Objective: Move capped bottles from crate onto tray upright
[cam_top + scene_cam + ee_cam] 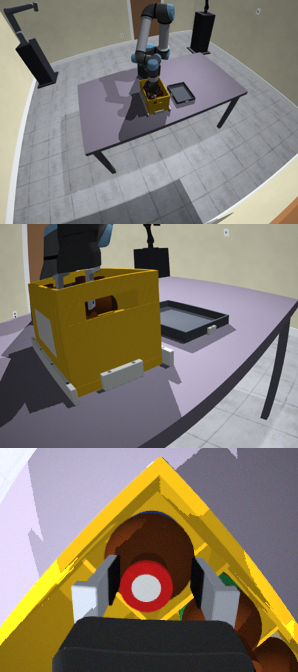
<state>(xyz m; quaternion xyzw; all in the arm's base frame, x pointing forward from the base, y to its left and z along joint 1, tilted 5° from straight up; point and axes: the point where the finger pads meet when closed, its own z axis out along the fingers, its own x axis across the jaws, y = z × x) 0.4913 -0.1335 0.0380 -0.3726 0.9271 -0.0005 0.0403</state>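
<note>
Now: the yellow crate 90 mm behind my hand, 60 mm below it and 50 mm to the left of it. The rest, counted from my hand: dark tray: 330 mm to the left, 130 mm below, 110 mm behind.
</note>
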